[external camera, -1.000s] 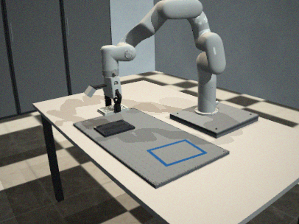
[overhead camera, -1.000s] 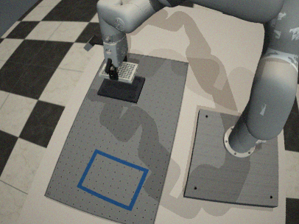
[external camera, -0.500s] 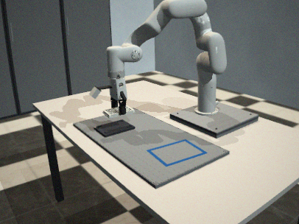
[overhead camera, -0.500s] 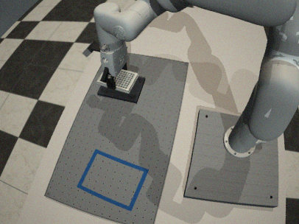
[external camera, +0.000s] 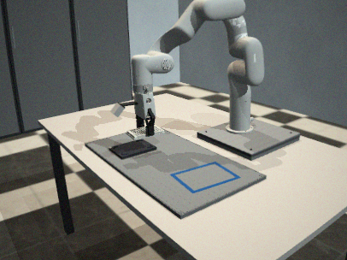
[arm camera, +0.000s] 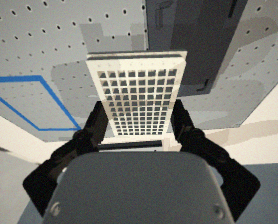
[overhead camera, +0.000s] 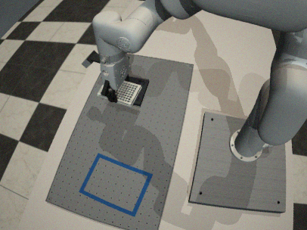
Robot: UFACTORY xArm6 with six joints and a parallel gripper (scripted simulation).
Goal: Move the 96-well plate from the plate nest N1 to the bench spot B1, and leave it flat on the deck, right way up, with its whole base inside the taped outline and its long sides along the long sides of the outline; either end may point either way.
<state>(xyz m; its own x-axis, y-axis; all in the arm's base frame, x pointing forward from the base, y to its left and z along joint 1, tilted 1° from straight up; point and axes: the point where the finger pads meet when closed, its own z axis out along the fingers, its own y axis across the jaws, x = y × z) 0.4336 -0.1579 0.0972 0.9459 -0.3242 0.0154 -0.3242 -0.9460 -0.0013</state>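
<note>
Right now my hand is 100 mm above the black plate nest N1 and 80 mm to the left of it. The rest, counted from my hand: white 96-well plate (10 mm below).
</note>
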